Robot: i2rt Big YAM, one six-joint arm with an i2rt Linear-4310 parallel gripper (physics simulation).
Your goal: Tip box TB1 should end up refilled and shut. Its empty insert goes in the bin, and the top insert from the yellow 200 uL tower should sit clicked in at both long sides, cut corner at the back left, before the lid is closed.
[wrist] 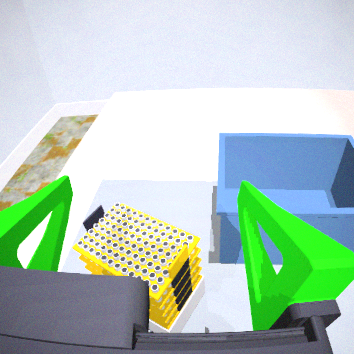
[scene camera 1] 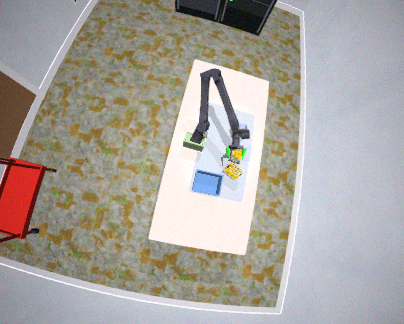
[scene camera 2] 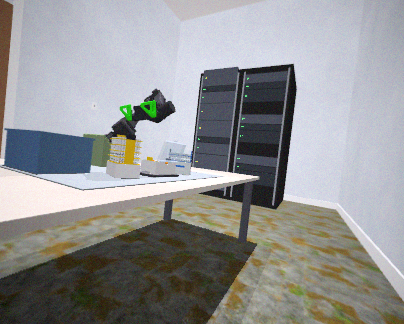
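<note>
My gripper (scene camera 1: 236, 151) (scene camera 2: 137, 110) (wrist: 154, 186) is open and empty, with its green fingers wide apart. It hangs above the low tip box with a yellow insert (scene camera 1: 236, 155), apparently TB1. This white box (scene camera 2: 160, 167) stands beside the tower in the second scene view; it does not show in the wrist view. The yellow tower (scene camera 1: 233, 171) (scene camera 2: 125, 150) (wrist: 142, 245) stands on a white base, turned askew, its top insert full of tips. The blue bin (scene camera 1: 207, 183) (scene camera 2: 50, 152) (wrist: 280, 172) stands beside it. Whether TB1's insert is seated cannot be told.
A green box (scene camera 1: 194, 145) (scene camera 2: 98, 150) stands at the table's far side by the arm. Another box with blue parts (scene camera 2: 179, 164) stands behind TB1; a raised clear lid (scene camera 2: 172, 150) shows there. A dark tag (wrist: 93, 218) stands behind the tower.
</note>
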